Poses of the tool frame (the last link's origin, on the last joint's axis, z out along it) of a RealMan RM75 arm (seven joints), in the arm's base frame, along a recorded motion.
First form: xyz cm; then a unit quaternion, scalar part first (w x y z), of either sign.
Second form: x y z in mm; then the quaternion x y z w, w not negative. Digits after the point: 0 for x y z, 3 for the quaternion.
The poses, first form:
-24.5, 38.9, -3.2, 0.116, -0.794, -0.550, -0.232
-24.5, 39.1, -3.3, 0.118, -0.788, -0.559, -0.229
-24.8, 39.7, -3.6, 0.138, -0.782, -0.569, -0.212
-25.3, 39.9, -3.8, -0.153, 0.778, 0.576, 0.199
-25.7, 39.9, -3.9, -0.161, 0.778, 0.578, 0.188
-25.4, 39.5, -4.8, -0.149, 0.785, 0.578, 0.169
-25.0, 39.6, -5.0, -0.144, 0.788, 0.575, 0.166
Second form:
-245, 389, -32, -0.794, -0.550, -0.232, 0.116
-245, 391, -33, -0.788, -0.559, -0.229, 0.118
-248, 397, -36, -0.782, -0.569, -0.212, 0.138
-253, 399, -38, -0.778, -0.576, -0.199, 0.153
-257, 399, -39, -0.778, -0.578, -0.188, 0.161
-254, 395, -48, -0.785, -0.578, -0.169, 0.149
-250, 396, -50, -0.788, -0.575, -0.166, 0.144

